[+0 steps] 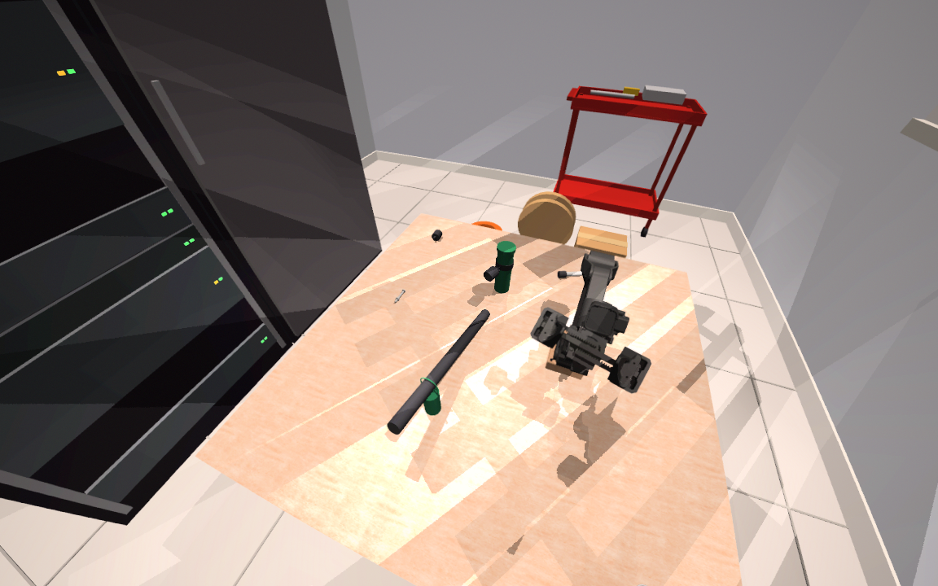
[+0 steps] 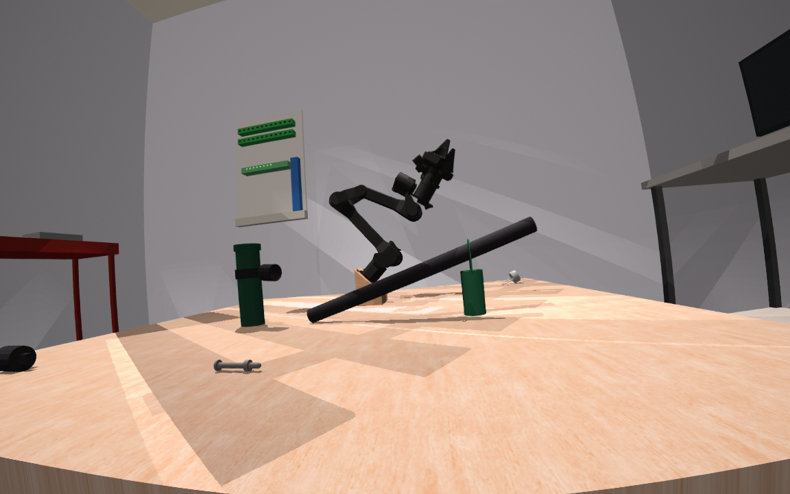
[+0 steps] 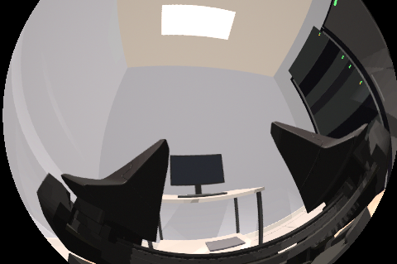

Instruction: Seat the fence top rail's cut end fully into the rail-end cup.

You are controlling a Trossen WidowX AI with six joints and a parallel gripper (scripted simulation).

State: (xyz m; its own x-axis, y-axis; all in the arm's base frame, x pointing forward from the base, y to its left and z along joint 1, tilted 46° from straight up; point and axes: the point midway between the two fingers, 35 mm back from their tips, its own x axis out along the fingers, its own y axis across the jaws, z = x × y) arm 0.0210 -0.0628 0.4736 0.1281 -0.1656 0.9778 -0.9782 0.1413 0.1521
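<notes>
Now: gripper tip 39 cm above the small green post, 30 cm short of it and 1 cm to the left of it. The rest, counted from my gripper tip: red-handled tool 76 cm to the right, 48 cm below, 1 cm ahead; grey bolt 63 cm ahead, 48 cm below, 35 cm to the right.
</notes>
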